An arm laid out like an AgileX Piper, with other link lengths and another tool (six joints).
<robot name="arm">
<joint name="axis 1" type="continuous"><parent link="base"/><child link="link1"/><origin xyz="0 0 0.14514" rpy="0 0 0"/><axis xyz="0 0 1"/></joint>
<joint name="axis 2" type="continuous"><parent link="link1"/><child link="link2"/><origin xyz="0 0 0" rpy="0 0 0"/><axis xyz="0 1 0"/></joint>
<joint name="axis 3" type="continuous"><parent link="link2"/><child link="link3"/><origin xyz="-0.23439 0 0.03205" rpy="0 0 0"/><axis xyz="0 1 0"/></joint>
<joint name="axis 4" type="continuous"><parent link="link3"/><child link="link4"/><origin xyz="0.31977 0 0.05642" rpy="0 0 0"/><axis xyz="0.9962 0 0.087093"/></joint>
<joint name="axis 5" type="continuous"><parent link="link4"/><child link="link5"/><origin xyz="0 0 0" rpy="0 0 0"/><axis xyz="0 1 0"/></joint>
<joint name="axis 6" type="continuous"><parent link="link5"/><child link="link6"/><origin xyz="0.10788 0 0.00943" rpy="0 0 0"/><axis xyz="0.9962 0 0.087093"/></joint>
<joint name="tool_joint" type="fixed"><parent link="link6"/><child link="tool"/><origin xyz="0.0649 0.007 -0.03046" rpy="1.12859 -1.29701 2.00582"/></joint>
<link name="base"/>
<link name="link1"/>
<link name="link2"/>
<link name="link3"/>
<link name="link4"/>
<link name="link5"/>
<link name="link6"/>
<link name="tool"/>
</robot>
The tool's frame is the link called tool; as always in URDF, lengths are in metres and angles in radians. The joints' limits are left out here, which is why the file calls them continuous.
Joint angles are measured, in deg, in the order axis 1, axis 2, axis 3, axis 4, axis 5, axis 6. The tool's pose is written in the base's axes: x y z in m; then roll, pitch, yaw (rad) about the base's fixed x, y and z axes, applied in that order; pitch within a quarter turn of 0, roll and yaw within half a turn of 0. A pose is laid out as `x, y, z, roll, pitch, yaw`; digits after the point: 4 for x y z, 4 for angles.
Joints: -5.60, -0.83, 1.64, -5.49, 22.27, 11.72
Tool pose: 0.2365, -0.0182, 0.1398, 2.6895, -1.2536, 0.3411
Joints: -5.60, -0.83, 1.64, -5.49, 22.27, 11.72
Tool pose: 0.2365, -0.0182, 0.1398, 2.6895, -1.2536, 0.3411
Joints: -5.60, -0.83, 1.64, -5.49, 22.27, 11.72
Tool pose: 0.2365, -0.0182, 0.1398, 2.6895, -1.2536, 0.3411
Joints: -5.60, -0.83, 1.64, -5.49, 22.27, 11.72
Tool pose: 0.2365, -0.0182, 0.1398, 2.6895, -1.2536, 0.3411
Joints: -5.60, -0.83, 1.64, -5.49, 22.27, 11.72
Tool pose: 0.2365, -0.0182, 0.1398, 2.6895, -1.2536, 0.3411
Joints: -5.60, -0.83, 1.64, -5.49, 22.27, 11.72
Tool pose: 0.2365, -0.0182, 0.1398, 2.6895, -1.2536, 0.3411
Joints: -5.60, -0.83, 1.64, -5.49, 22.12, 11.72
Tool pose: 0.2367, -0.0182, 0.1402, 2.6859, -1.2559, 0.3448
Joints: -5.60, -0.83, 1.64, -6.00, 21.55, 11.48
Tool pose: 0.2375, -0.0191, 0.1416, 2.6342, -1.2588, 0.3956
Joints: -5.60, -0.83, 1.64, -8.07, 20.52, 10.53
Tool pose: 0.2385, -0.0229, 0.1441, 2.4651, -1.2447, 0.5605
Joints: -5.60, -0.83, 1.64, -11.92, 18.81, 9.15
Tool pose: 0.2401, -0.0293, 0.1487, 2.2177, -1.2008, 0.7998
